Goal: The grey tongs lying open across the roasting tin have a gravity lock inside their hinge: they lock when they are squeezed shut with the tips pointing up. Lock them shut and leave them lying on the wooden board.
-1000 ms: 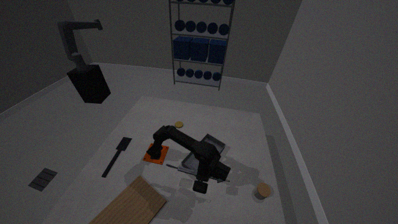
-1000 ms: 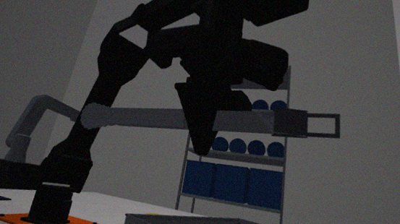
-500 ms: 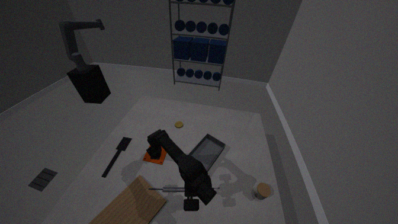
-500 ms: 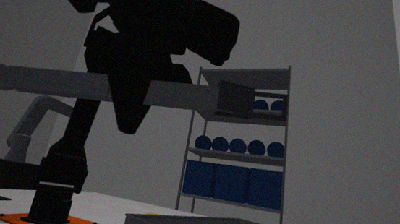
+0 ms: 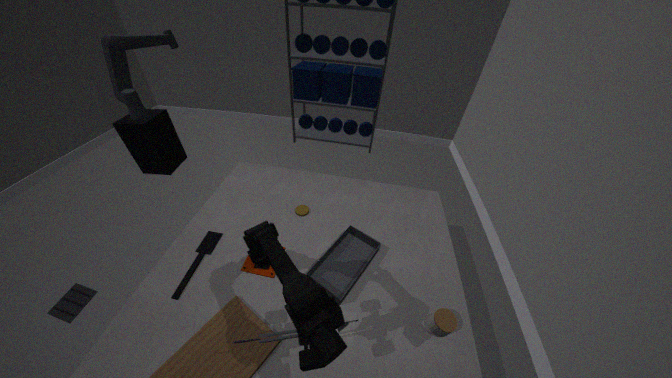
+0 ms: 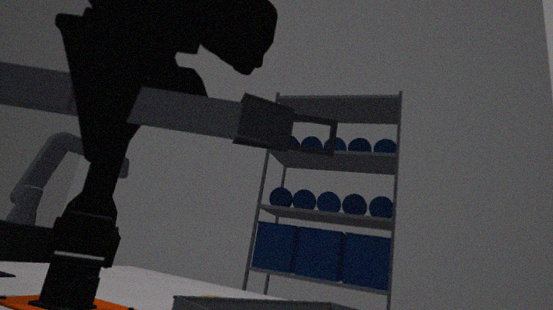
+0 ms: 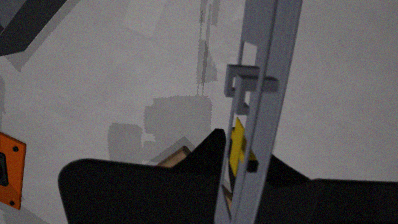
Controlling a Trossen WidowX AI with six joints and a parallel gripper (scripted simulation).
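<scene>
Now: the wooden board 300 mm behind my gripper tip, 80 mm to the right of it and 150 mm below it. From my gripper tip the other things lie so: yellow piece: 20 mm ahead, 40 mm above; then black spatula: 520 mm behind, 280 mm to the left, 150 mm below; then grey roasting tin: 110 mm ahead, 310 mm to the left, 130 mm below.
</scene>
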